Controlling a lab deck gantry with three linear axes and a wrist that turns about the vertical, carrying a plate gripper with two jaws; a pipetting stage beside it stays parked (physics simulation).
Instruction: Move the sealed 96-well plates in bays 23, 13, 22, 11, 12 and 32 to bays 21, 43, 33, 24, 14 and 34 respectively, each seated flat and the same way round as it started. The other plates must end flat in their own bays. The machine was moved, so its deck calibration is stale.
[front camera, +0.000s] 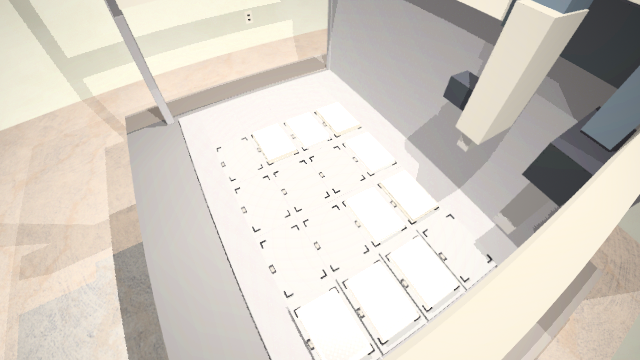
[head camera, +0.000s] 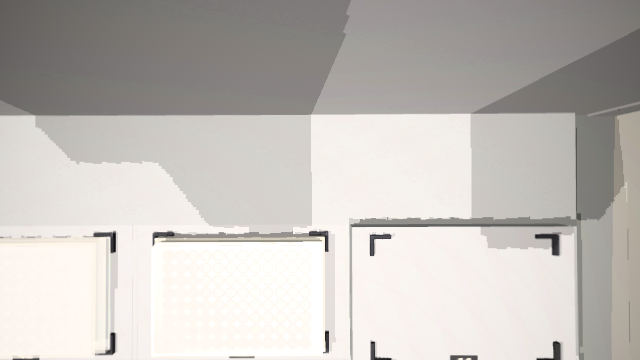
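Pixels of known places: gripper, between the fingertips: (front camera: 514, 214); robot's base, origin of its link: (front camera: 218, 150).
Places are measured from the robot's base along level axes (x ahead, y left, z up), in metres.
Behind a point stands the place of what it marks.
In the front view, sealed white plates lie in bay 21 (front camera: 274, 142) {x 0.069, y 0.148, z 0.014 m}, bay 33 (front camera: 375, 215) {x 0.397, y 0.252, z 0.014 m}, bay 34 (front camera: 422, 271) {x 0.555, y 0.250, z 0.029 m}, bay 24 (front camera: 382, 301) {x 0.558, y 0.145, z 0.029 m} and bay 14 (front camera: 332, 325) {x 0.546, y 0.044, z 0.029 m}. The plate in bay 43 (front camera: 409, 194) {x 0.393, y 0.360, z 0.014 m} (head camera: 240, 300) {x 0.392, y 0.362, z 0.014 m} lies within its corner marks. These plates look flat. Bays 11, 12, 13, 22, 23 and 32 hold no plate. My gripper (front camera: 464, 143) is small under the cream wrist column, beyond the deck's right side; its jaws are too unclear to tell their state. It does not show in the head view.
Other plates lie in bay 31 (front camera: 307, 130) {x 0.072, y 0.252, z 0.014 m}, bay 41 (front camera: 337, 118) {x 0.070, y 0.357, z 0.014 m} and bay 42 (front camera: 371, 152) {x 0.235, y 0.362, z 0.015 m} (head camera: 47, 295) {x 0.253, y 0.367, z 0.014 m}. Bay 44 (front camera: 457, 245) {x 0.553, y 0.364, z 0.015 m} (head camera: 462, 295) {x 0.553, y 0.365, z 0.015 m} is empty. The dark pipetting stage (front camera: 562, 170) is at the right. A cream beam (front camera: 520, 260) {x 0.608, y 0.117, z 0.400 m} crosses the lower right.
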